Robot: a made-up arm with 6 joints.
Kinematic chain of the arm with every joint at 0, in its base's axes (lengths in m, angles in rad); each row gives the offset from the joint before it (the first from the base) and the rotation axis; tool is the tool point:
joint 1: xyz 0 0 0.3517 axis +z
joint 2: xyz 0 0 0 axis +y
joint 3: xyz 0 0 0.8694 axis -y
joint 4: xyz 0 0 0 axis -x
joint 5: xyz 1.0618 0 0 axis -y
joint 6: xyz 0 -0.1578 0 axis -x
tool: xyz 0 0 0
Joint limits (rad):
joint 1: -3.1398..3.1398
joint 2: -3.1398..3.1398
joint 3: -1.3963..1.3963
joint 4: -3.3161..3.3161
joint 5: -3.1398..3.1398
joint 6: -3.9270..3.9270
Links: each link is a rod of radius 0.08 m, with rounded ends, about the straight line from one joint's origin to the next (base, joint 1, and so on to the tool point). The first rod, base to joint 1, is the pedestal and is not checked.
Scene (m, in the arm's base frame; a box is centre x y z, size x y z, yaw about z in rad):
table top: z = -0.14
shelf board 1: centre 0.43 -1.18 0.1 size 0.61 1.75 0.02 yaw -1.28
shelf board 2: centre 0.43 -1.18 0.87 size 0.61 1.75 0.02 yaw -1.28
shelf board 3: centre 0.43 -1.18 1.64 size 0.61 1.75 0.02 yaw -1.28
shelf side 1: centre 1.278 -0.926 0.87 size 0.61 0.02 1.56 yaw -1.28
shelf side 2: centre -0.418 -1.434 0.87 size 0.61 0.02 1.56 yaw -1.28
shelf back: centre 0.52 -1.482 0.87 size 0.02 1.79 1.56 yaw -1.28
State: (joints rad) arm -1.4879 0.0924 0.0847 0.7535 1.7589 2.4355
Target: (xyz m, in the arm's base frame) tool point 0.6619 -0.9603 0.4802
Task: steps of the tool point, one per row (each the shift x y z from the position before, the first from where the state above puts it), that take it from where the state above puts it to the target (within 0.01 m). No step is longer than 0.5 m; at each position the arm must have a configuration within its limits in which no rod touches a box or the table.
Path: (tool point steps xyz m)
1: 0.2271 0.1790 0.0520
2: 0.1498 0.2158 0.0224
3: 0.0720 0.2240 -0.0073
4: 0.1426 -0.0999 -0.4643
5: -0.0301 0.0722 -0.4398
6: 0.0816 -0.1931 0.0159
7: 0.0390 -0.2099 -0.0159

